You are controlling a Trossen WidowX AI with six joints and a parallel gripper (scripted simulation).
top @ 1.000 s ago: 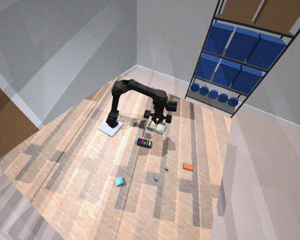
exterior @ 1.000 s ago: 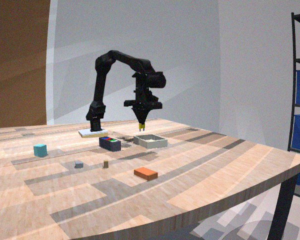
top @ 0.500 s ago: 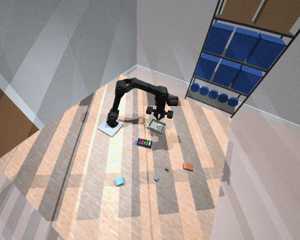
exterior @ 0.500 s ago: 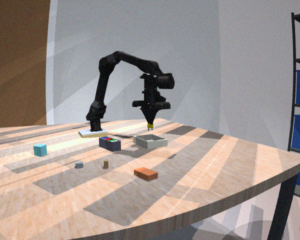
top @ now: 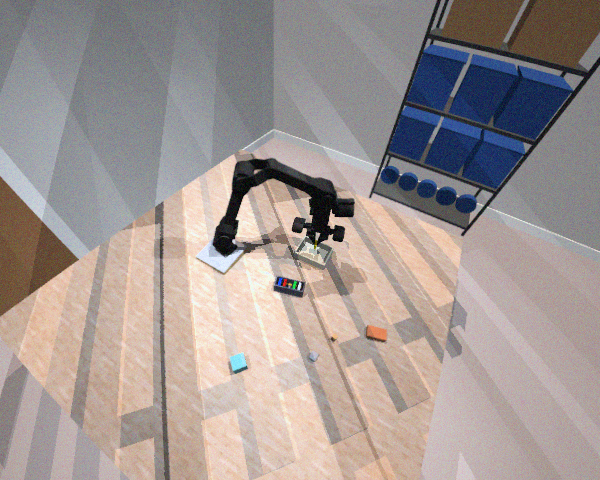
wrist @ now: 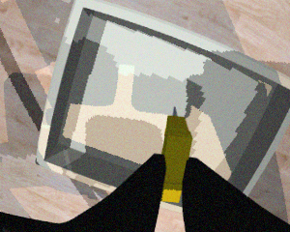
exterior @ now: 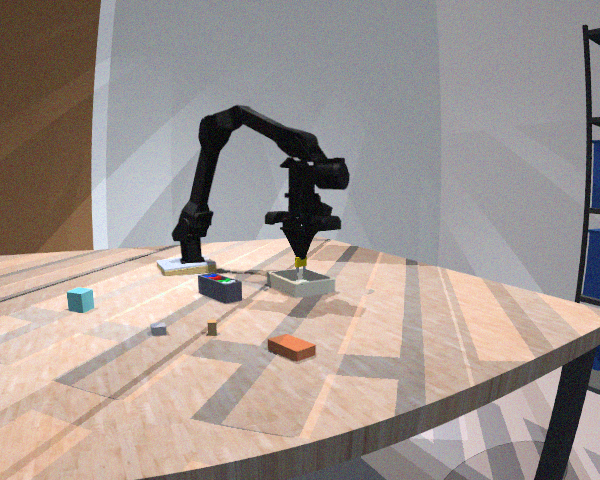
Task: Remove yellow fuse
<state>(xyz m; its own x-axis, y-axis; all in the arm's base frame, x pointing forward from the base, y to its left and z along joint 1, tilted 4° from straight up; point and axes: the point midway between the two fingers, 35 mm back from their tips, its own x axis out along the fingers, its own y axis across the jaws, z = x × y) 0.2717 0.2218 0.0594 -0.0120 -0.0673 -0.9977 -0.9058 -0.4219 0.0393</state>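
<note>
My gripper tip is now 1 cm above the yellow fuse. Round my gripper tip: orange flat block 35 cm ahead, 14 cm to the right, 6 cm below; then tan block 25 cm ahead, 24 cm to the right, 6 cm below; then tray 6 cm below.
</note>
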